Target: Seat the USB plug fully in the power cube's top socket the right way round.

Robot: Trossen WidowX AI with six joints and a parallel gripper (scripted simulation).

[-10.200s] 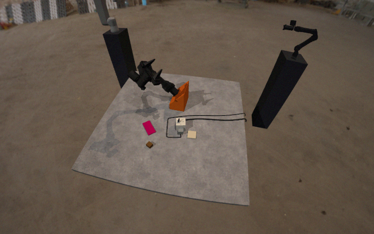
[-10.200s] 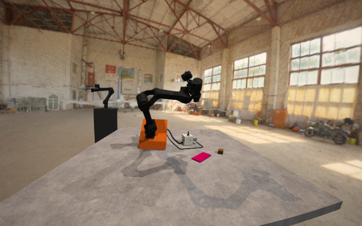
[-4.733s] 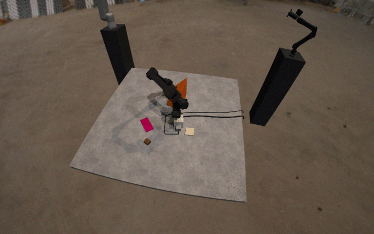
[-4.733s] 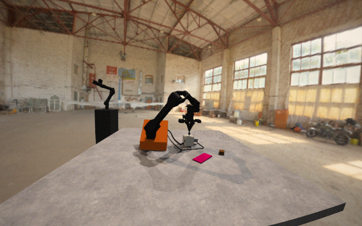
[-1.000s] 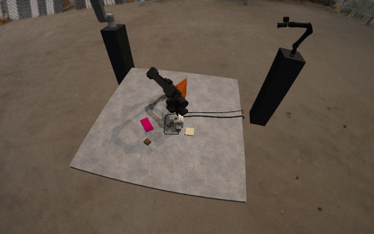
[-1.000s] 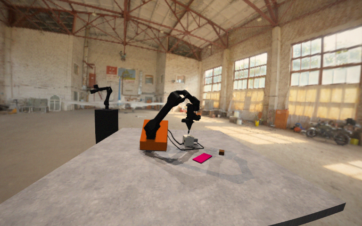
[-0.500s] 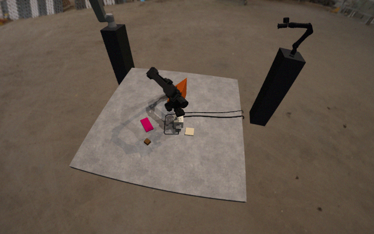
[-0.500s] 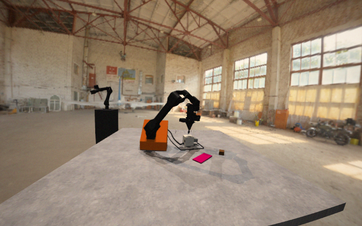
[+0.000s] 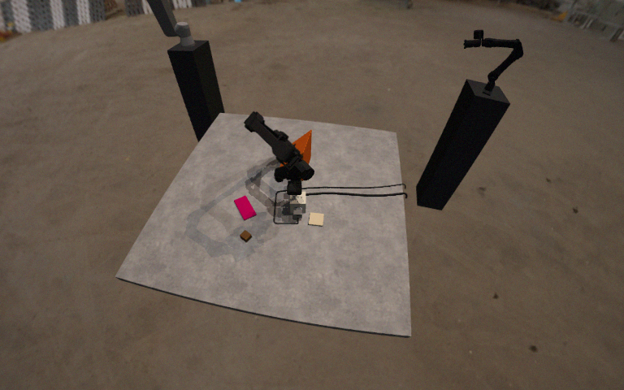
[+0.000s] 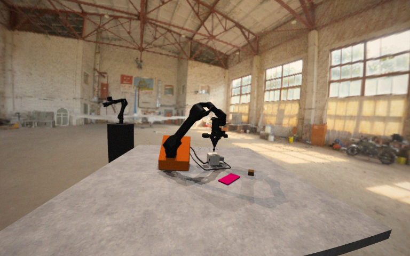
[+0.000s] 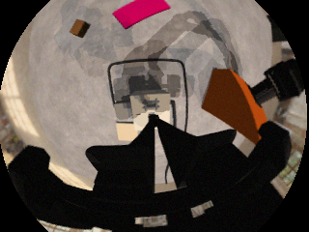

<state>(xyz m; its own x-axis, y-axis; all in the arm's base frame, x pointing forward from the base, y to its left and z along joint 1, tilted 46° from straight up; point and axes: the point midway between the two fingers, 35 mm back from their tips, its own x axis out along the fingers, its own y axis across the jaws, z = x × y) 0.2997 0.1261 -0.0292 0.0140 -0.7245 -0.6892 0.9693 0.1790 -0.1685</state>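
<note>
Right now my gripper tip is 2 cm above the black USB plug. Also, from my gripper tip: pink flat card: 25 cm to the right, 13 cm below, 7 cm ahead; then cream square tile: 13 cm below, 12 cm to the left, 5 cm ahead; then small brown block: 23 cm ahead, 18 cm to the right, 12 cm below.
</note>
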